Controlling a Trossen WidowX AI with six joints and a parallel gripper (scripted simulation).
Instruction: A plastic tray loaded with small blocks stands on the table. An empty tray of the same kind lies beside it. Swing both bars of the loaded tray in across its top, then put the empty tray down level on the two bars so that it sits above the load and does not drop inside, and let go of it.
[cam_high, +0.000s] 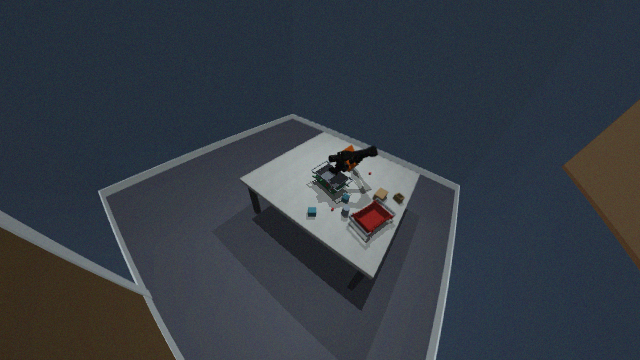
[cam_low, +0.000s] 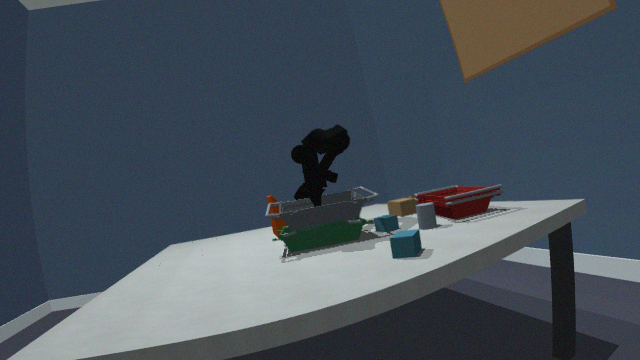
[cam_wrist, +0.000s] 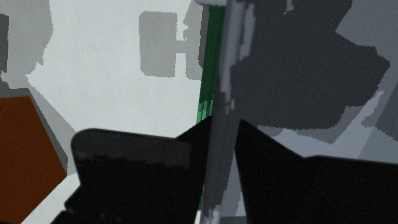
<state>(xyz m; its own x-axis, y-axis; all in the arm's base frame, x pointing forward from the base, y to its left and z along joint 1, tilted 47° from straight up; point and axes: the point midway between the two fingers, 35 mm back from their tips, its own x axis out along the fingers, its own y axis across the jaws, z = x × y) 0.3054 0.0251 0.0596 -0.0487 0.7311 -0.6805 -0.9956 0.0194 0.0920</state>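
My gripper tip is 70 mm short of the grey tray, 10 mm to the left of it and 20 mm below it. Also, from my gripper tip: white sheet (170 mm behind, 190 mm to the left, 90 mm below); then brown box (160 mm behind, 380 mm to the left, 70 mm below); then grey cylinder (210 mm ahead, 280 mm to the left, 60 mm below).
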